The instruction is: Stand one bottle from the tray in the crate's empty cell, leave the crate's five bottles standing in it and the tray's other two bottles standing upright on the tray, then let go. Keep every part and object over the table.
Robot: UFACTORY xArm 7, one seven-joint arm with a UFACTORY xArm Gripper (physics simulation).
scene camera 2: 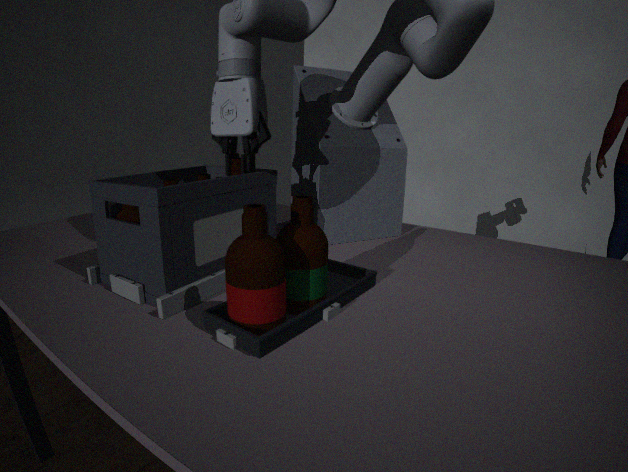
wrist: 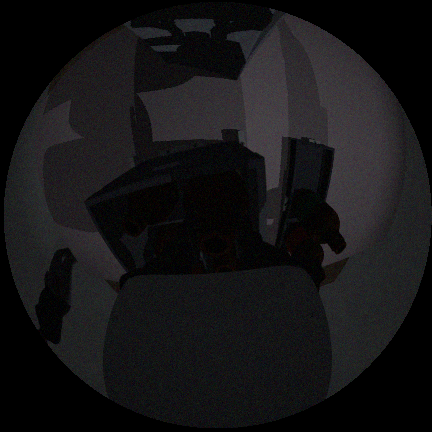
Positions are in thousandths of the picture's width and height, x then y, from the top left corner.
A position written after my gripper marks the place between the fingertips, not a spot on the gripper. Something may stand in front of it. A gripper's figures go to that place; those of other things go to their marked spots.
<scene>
My gripper (scene camera 2: 383, 372) is 68 cm from the lens. A red-labelled bottle (scene camera 2: 407, 560) is 42 cm from the lens.
</scene>
